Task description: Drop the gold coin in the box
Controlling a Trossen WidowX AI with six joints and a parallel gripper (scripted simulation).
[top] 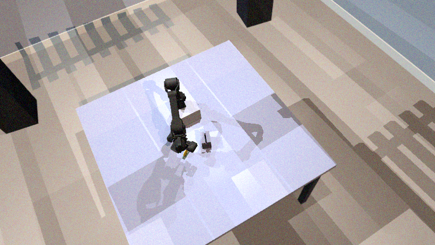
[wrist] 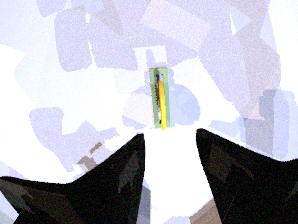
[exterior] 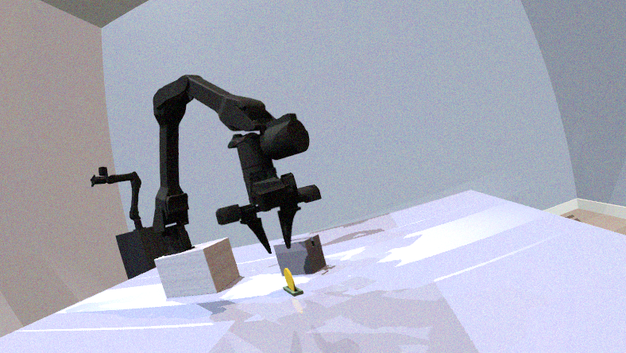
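My gripper tip is now 6 cm above the gold coin.
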